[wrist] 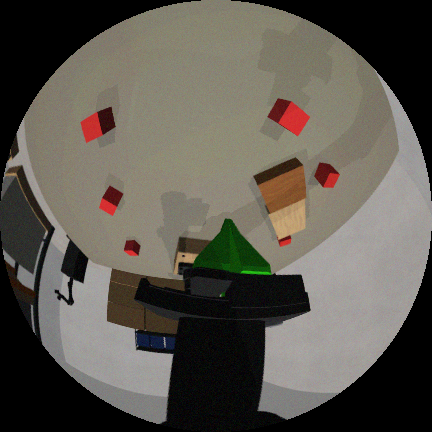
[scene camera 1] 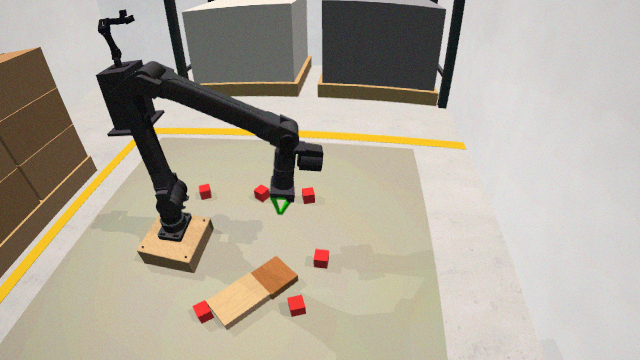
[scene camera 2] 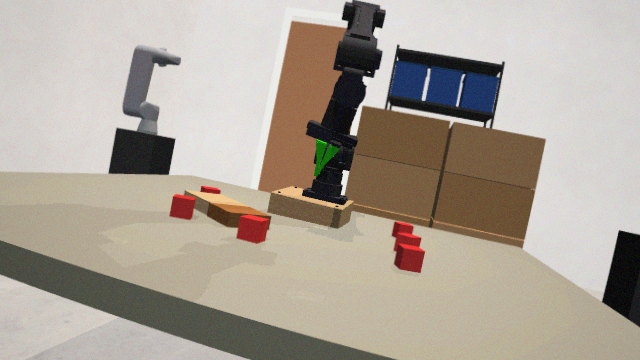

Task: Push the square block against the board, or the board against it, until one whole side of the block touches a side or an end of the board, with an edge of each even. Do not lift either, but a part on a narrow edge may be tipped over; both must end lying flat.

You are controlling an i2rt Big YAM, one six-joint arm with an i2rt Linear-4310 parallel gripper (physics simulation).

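Seen in the pictures: gripper, fingertip midpoint: (wrist: pixel 226 222) (scene camera 1: pixel 280 214) (scene camera 2: pixel 315 175); arm's base, link origin: (scene camera 1: pixel 175 227) (scene camera 2: pixel 324 198).
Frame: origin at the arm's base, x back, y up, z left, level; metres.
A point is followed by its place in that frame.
The square block (scene camera 1: pixel 274 276) {z -0.137, x -0.357, y -0.030 m} (scene camera 2: pixel 235 215) {z -0.118, x -0.413, y -0.036 m} (wrist: pixel 284 187) {z -0.121, x -0.363, y -0.030 m}, darker orange-brown wood, lies flat. The board (scene camera 1: pixel 239 301) {z -0.229, x -0.271, y -0.030 m} (scene camera 2: pixel 212 199) {z -0.213, x -0.300, y -0.030 m} (wrist: pixel 289 219) {z -0.208, x -0.274, y -0.030 m}, pale wood, lies flat. One whole side of the block touches an end of the board, with no gap to be seen. Their long edges look even in the first scene view; a very small offset is too fine to tell. My gripper (scene camera 1: pixel 280 211) {z 0.016, x -0.365, y 0.071 m} (scene camera 2: pixel 317 175) {z 0.016, x -0.365, y 0.071 m} (wrist: pixel 226 222) {z 0.016, x -0.365, y 0.071 m}, with green fingertips, is shut and empty. It hangs above the table, well apart from both parts.
Red cubes lie near the parts: one (scene camera 1: pixel 203 311) {z -0.279, x -0.180, y -0.020 m} by the board's far end, one (scene camera 1: pixel 296 305) {z -0.233, x -0.429, y -0.020 m} beside the board, one (scene camera 1: pixel 321 258) {z -0.072, x -0.489, y -0.020 m} beyond the block. More red cubes (scene camera 1: pixel 205 191) {z 0.213, x -0.037, y -0.023 m} (scene camera 1: pixel 261 193) {z 0.209, x -0.261, y -0.021 m} (scene camera 1: pixel 308 195) {z 0.207, x -0.432, y -0.022 m} lie in a row near the gripper. The arm's wooden base (scene camera 1: pixel 167 259) {z -0.127, x -0.017, y -0.008 m} (scene camera 2: pixel 305 210) {z -0.031, x -0.103, y -0.032 m} stands near the block.
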